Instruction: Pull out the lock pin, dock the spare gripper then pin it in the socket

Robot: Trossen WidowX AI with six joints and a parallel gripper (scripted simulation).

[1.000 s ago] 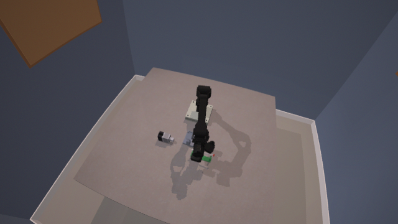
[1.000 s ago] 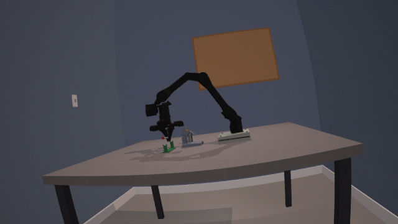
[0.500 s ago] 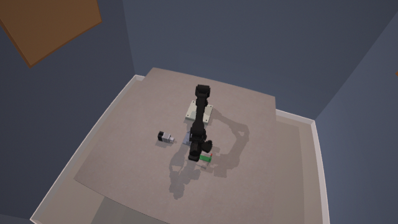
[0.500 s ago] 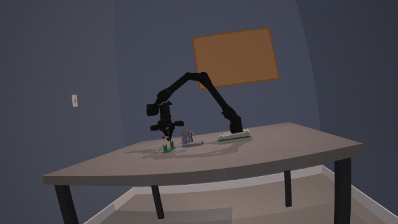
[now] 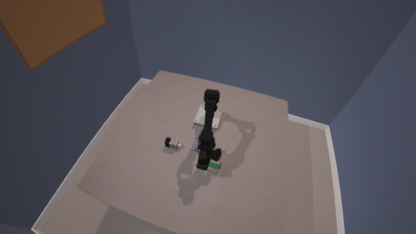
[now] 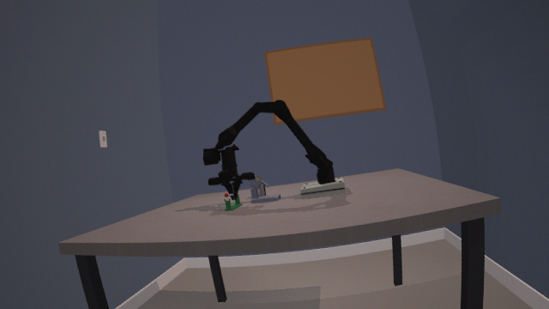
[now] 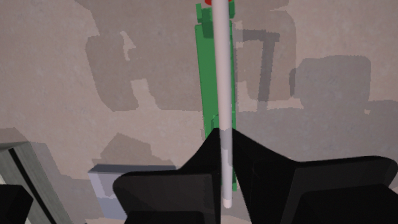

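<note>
Now: the green cradle 2 cm to the left of my gripper tip. Also, from my gripper tip: mount block 11 cm behind, 7 cm to the right, 3 cm above; then spare gripper 24 cm to the right, 9 cm behind.
</note>
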